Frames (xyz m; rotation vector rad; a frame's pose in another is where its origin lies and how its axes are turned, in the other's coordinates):
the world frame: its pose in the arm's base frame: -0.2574 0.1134 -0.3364 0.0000 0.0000 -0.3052
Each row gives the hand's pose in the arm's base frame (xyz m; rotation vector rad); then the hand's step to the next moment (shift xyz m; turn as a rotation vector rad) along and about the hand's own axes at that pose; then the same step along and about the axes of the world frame.
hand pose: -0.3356 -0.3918 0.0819 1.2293 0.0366 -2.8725
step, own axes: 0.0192 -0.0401 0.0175 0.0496 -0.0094 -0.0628
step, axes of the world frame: -0.0375 0.0296 -0.0012 0.0072 0.0136 -0.0791
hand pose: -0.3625 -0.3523 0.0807 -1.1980 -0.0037 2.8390
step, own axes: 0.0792 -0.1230 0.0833 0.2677 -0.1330 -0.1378
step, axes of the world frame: -0.1418 0.0906 0.0046 -0.1203 0.1140 -0.2844
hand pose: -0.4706 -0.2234 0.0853 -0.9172 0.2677 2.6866
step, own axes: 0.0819 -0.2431 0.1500 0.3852 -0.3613 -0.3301
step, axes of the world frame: -0.1497 0.2524 0.0465 -0.0861 0.3225 -0.5258
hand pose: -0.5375 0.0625 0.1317 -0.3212 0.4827 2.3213
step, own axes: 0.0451 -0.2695 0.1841 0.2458 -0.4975 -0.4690
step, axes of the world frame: 0.0505 0.3150 0.0823 0.1272 0.3318 -0.6337
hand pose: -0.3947 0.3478 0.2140 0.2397 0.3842 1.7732
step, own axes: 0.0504 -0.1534 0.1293 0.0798 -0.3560 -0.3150
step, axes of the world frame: 0.1364 0.1441 0.0585 0.1469 0.1600 -0.4303
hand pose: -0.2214 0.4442 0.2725 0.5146 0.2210 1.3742
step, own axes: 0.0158 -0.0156 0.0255 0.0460 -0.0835 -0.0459
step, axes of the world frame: 0.0243 0.0161 0.0171 0.0453 0.0622 -0.0726
